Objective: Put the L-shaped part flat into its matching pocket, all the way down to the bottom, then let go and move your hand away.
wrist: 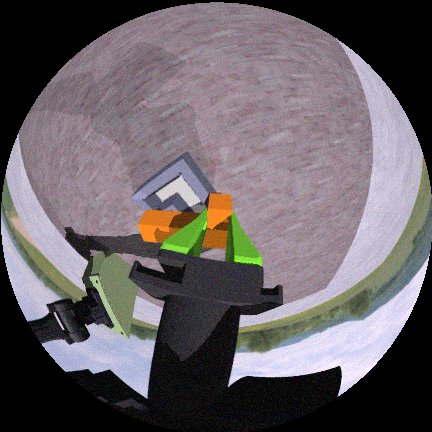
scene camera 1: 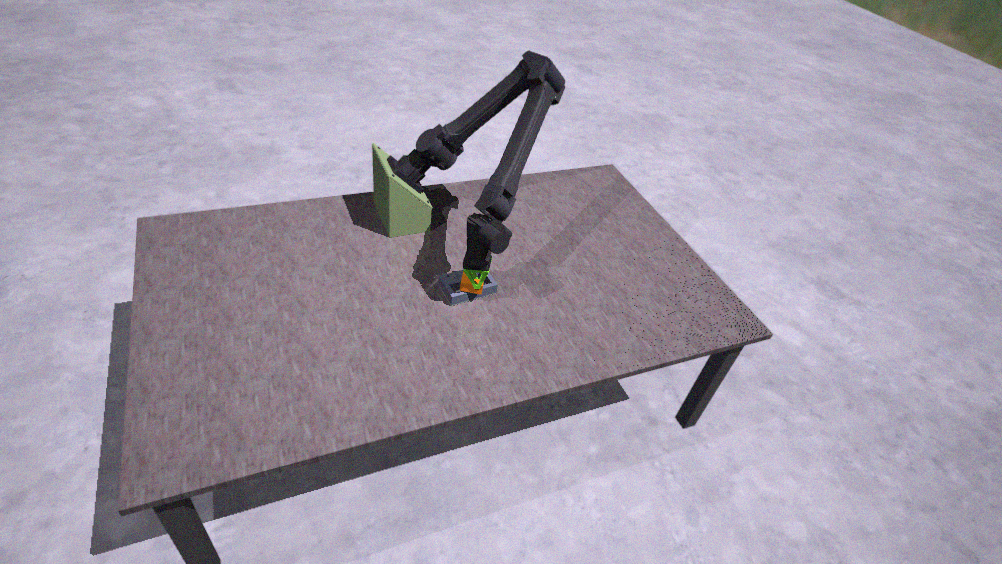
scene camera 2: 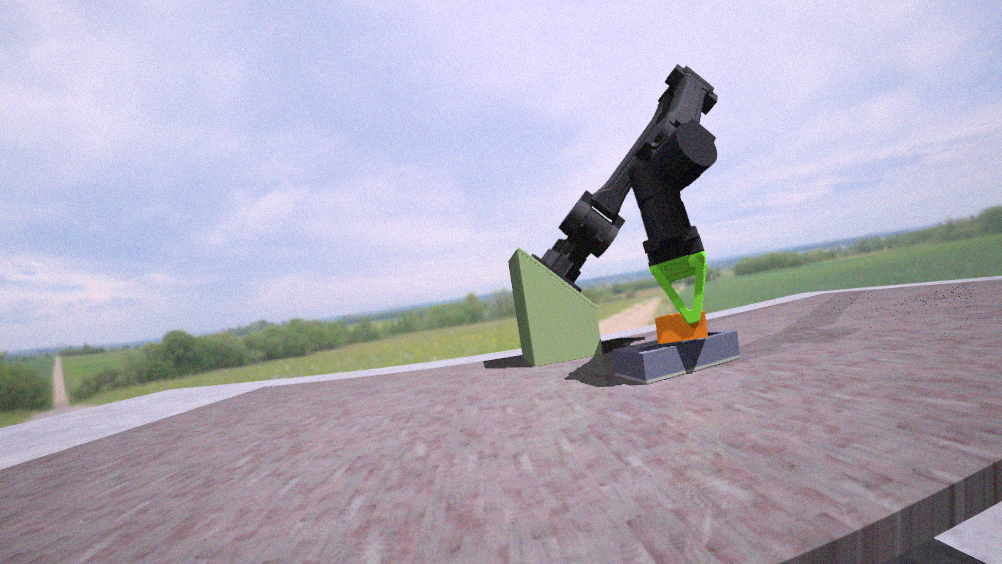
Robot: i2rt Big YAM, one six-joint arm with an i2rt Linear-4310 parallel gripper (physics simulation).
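Frame: origin at the arm's base, x ahead, y left, z up, level; centimetres.
Where they show: gripper, fingertip midpoint: (wrist: 219,212) (scene camera 1: 477,286) (scene camera 2: 694,323); arm's base, origin of the base link: (wrist: 99,306) (scene camera 1: 403,176) (scene camera 2: 550,280).
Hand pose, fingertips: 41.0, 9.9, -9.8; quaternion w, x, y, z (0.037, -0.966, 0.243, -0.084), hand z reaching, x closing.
Each offset is from my fingertips to the top centre of the thing, as dx, dy, dz. "*": to the spot under its first point. Level surfaces: height alone.
The orange L-shaped part @[-4.6, +0.6, +1.4] (scene camera 1: 468,285) (scene camera 2: 673,329) (wrist: 152,221) is held between the green fingers of my gripper (scene camera 1: 477,285) (scene camera 2: 692,320) (wrist: 219,212), which is shut on it. Below is a blue-grey block @[-4.9, -0.8, -2.0] (scene camera 2: 659,364) (wrist: 169,176) with a pale-floored L-shaped pocket @[* -4.2, +1.4, -5.2] (wrist: 186,191). In the wrist view the part's arms point left and up, while the pocket's arms run diagonally, so the part looks turned against the pocket. In the scene camera 2 view the part's lower edge is about level with the block's rim. I cannot tell whether they touch; the part hides some of the block.
The block sits on the brown table @[dz -5.7] (scene camera 1: 301,336) (scene camera 2: 420,455) (wrist: 290,150). The green wedge-shaped arm mount (scene camera 1: 403,206) (scene camera 2: 557,318) (wrist: 117,290) stands on the table behind the block, to the left in both scene views. The arm arches up from the mount and comes down over the block.
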